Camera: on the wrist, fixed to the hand. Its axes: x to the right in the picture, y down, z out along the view.
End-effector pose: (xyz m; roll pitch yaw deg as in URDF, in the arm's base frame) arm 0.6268 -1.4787 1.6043 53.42 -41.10 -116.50
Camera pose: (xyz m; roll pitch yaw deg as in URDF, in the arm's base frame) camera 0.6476 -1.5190 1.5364 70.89 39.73 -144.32
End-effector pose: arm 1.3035 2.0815 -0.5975 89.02 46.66 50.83
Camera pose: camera 1.2229 2.0931 -0.6034 -102.93 46.80 -150.48
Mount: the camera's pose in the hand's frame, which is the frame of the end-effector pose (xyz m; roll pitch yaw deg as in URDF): -0.0245 -0.0334 -0.0704 3.04 15.38 -84.50
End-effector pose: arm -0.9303 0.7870 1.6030 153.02 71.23 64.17
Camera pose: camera -0.9696 0.8473 1.6415 -107.02 8.72 163.41
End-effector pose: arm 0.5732 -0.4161 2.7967 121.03 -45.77 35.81
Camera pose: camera 0.5095 -0.3664 2.7845 125.30 24.34 88.22
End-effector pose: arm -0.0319 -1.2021 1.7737 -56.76 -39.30 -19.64
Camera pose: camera -0.0693 -1.2707 1.7499 46.69 -34.56 -134.39
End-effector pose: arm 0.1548 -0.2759 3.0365 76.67 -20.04 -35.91
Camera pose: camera 0.1853 -0.2229 2.9823 96.21 64.57 -30.99
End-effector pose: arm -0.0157 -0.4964 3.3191 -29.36 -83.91 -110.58
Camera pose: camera -0.0901 -0.5135 3.2900 85.63 -6.74 146.13
